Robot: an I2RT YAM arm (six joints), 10 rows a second.
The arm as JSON. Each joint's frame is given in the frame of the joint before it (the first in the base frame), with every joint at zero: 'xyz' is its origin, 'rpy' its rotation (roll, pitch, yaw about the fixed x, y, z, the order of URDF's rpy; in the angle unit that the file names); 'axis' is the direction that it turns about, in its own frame. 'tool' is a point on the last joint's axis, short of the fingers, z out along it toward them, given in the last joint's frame.
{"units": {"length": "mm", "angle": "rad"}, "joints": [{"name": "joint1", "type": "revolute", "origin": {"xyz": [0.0, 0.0, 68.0], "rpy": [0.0, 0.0, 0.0]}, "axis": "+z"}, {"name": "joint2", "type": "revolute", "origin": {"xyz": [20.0, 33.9, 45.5], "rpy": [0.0, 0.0, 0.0]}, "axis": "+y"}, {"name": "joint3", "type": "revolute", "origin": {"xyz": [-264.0, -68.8, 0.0], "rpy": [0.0, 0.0, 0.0]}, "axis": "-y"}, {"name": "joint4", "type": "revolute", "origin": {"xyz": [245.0, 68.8, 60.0], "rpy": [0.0, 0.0, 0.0]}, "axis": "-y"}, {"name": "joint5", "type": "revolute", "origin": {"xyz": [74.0, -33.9, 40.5], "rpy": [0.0, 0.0, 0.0]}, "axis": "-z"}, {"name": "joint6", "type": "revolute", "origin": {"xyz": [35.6, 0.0, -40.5], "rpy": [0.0, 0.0, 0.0]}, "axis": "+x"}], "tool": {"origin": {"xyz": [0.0, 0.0, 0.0], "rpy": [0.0, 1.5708, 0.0]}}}
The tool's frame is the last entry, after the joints.
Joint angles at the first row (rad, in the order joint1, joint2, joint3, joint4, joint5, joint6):
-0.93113 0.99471 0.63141 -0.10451 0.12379 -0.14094
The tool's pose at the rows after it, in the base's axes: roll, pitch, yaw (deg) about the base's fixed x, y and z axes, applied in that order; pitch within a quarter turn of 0, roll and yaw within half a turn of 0; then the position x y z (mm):
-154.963 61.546 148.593 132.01 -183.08 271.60
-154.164 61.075 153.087 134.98 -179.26 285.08
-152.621 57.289 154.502 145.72 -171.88 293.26
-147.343 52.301 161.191 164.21 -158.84 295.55
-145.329 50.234 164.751 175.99 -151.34 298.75
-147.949 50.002 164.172 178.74 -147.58 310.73
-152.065 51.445 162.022 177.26 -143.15 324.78
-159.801 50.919 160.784 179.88 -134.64 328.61
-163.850 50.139 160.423 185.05 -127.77 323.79
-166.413 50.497 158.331 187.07 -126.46 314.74
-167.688 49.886 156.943 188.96 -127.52 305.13
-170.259 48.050 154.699 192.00 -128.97 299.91
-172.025 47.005 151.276 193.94 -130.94 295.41
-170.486 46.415 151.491 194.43 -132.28 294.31
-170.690 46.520 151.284 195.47 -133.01 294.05
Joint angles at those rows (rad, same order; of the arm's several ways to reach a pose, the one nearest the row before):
-0.93111 0.99066 0.69000 -0.14786 0.09503 -0.17981
-0.91712 0.98277 0.74132 -0.20960 0.05212 -0.21109
-0.84688 1.00119 0.80204 -0.30611 0.13138 -0.21485
-0.73226 1.03086 0.84274 -0.36999 0.23652 -0.24985
-0.66782 1.05396 0.87316 -0.39846 0.28007 -0.26325
-0.65082 1.06182 0.93207 -0.46900 0.25921 -0.24576
-0.64525 1.05339 0.98530 -0.53141 0.21989 -0.20937
-0.62280 1.05497 1.01697 -0.60087 0.12493 -0.18110
-0.59034 1.06063 1.01014 -0.61575 0.08826 -0.15902
-0.58211 1.05892 0.97393 -0.58402 0.07825 -0.12958
-0.58169 1.06691 0.94424 -0.56062 0.07667 -0.11548
-0.58143 1.09037 0.94791 -0.57870 0.06542 -0.09352
-0.58166 1.10745 0.94635 -0.58328 0.08025 -0.05493
-0.58155 1.11477 0.94836 -0.58642 0.10498 -0.05818
-0.58191 1.11941 0.94941 -0.58145 0.10370 -0.05581

